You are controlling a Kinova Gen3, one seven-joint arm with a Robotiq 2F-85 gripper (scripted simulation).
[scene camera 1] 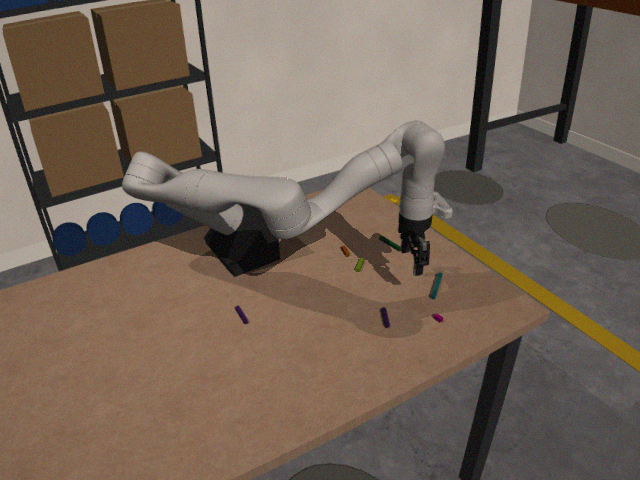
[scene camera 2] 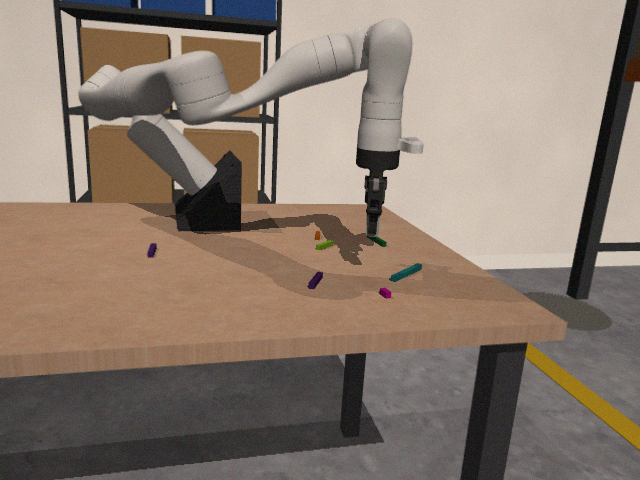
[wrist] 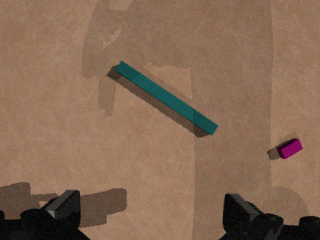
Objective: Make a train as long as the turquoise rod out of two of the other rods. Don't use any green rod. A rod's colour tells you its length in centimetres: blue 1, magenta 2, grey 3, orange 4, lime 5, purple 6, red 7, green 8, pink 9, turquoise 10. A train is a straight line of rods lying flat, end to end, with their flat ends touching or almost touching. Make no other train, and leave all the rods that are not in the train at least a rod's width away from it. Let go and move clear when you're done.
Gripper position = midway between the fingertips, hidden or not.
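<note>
You can see my gripper (scene camera 2: 372, 228), and the gripper is there in scene camera 1 (scene camera 1: 411, 263) and in the wrist view (wrist: 152, 209) too. There's also a turquoise rod (wrist: 125, 70) in view.
</note>
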